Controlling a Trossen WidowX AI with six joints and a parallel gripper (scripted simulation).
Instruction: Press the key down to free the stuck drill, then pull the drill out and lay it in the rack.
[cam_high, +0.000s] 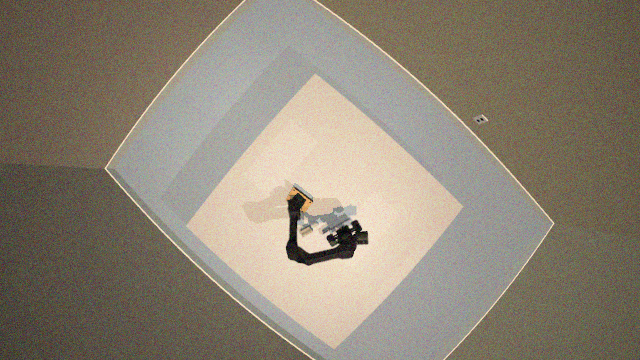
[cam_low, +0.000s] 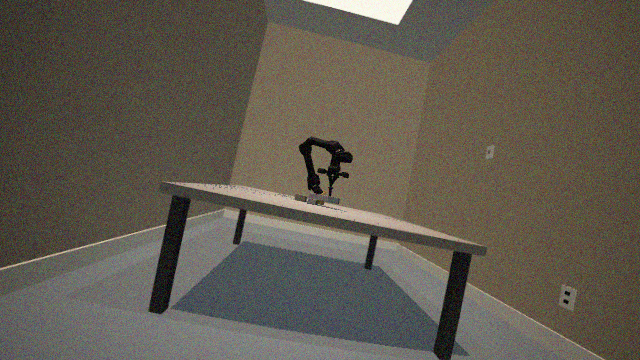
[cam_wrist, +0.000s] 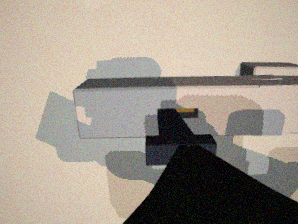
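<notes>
Now: the olive-yellow drill 2 cm behind my gripper tip, 5 cm to the right of it and 8 cm below it. The rest, counted from my gripper tip: grey rack (13 cm behind, 17 cm to the right, 11 cm below).
</notes>
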